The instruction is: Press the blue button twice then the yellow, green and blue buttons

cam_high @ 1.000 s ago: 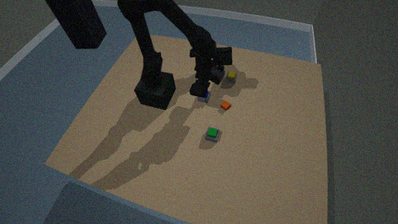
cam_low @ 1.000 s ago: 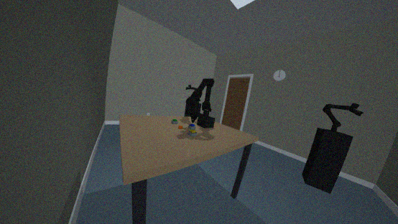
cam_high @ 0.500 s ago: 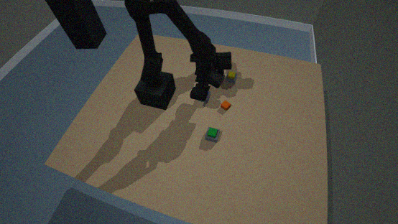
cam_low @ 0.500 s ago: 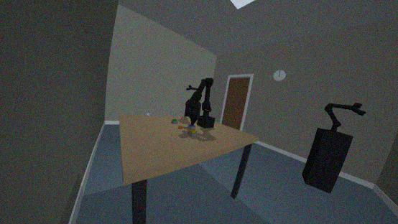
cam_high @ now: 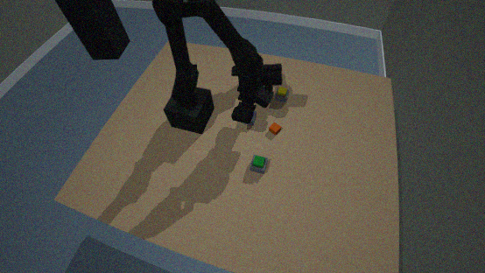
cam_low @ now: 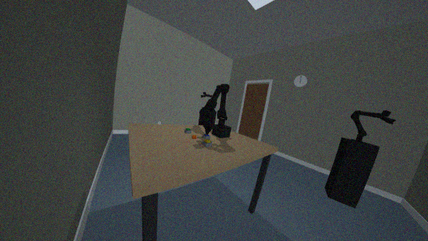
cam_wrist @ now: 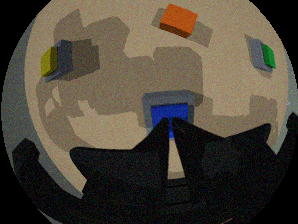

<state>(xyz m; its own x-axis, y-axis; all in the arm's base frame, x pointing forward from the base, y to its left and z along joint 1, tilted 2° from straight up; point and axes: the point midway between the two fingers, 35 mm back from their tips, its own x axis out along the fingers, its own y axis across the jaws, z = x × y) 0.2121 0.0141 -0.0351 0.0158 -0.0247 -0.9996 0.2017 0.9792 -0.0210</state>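
Now: the blue button 1 cm below my gripper tip. Round my gripper tip: small orange block 10 cm ahead, 4 cm to the right, 2 cm below; then green button 5 cm ahead, 19 cm to the right; then yellow button 12 cm ahead, 12 cm to the left.
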